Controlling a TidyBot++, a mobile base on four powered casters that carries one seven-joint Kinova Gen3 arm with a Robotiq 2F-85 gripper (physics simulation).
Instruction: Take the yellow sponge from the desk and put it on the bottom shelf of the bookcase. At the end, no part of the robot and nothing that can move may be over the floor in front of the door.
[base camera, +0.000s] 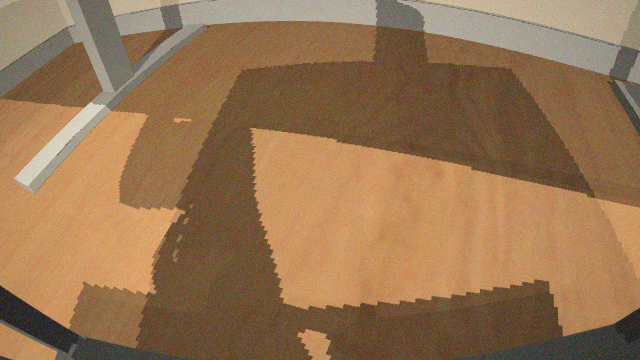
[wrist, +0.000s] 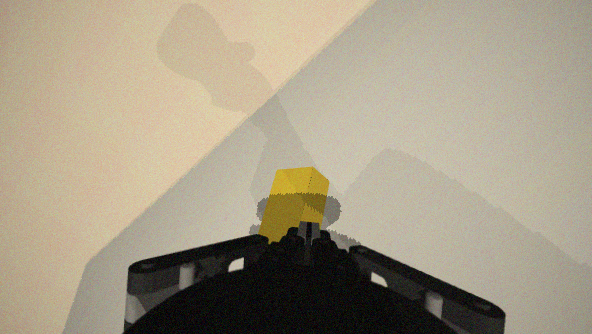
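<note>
The yellow sponge lies on the light grey desk top in the wrist view, just beyond and partly behind the fingertips. My gripper is shut, with its fingertips together and nothing between them. The fingertips overlap the near right part of the sponge in the view; whether they touch it I cannot tell. The sponge's near end is hidden by the gripper. The bookcase and the door do not show in either view.
In the base camera view a grey desk leg stands on a long foot at the left. Part of another dark foot shows at the right edge. A wall with a pale baseboard runs along the back.
</note>
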